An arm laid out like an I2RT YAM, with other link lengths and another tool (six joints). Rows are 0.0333 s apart.
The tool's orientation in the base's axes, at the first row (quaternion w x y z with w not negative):
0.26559 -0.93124 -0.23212 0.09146
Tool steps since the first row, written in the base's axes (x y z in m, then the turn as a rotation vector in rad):
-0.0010 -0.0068 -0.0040 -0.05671 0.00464 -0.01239
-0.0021 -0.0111 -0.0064 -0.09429 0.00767 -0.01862
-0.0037 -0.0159 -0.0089 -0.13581 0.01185 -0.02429
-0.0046 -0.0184 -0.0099 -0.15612 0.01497 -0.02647
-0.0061 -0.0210 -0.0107 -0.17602 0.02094 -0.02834
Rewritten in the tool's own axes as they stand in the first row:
-0.0040 0.0069 0.0006 -0.04684 -0.01859 0.02919
-0.0069 0.0110 0.0010 -0.07799 -0.03194 0.04684
-0.0105 0.0153 0.0014 -0.11206 -0.04797 0.06570
-0.0124 0.0174 0.0014 -0.12824 -0.05694 0.07491
-0.0149 0.0192 0.0013 -0.14270 -0.06805 0.08502

